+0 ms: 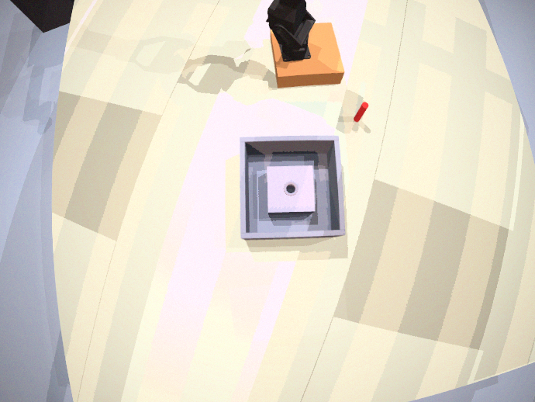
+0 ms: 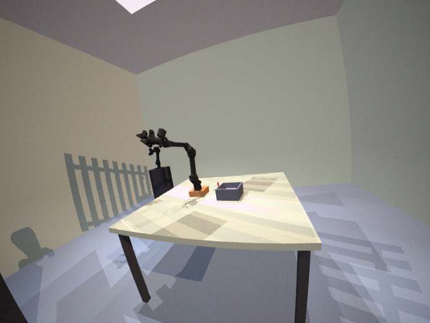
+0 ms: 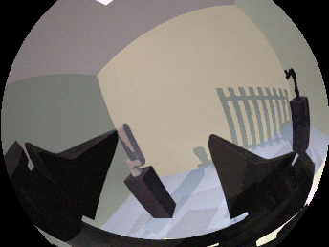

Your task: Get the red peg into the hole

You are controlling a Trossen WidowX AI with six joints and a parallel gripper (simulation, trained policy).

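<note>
The red peg lies 52 cm ahead of my gripper tip, 38 cm to the left of it and 57 cm below it. Round my gripper tip: plate: 66 cm ahead, 19 cm to the left, 57 cm below; then grey box: 66 cm ahead, 19 cm to the left, 58 cm below.
</note>
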